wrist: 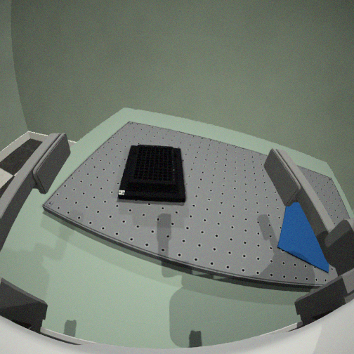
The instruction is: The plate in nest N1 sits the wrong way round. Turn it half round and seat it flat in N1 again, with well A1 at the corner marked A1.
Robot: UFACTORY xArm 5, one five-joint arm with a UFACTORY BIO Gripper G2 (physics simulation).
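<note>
A black well plate sits in a black nest on the board, left of the view's middle. A small white label is on the nest's near left corner; its marking is too small to read surely. Well A1 on the plate cannot be made out. My gripper is open and empty, with one finger at the left and one at the right of the view. It is above the board and apart from the plate, which shows between the fingers.
The nest stands on a grey perforated board on a pale green table. A flat blue sheet or pad lies at the right, partly behind the right finger. Part of a white-rimmed dark container shows at the left edge.
</note>
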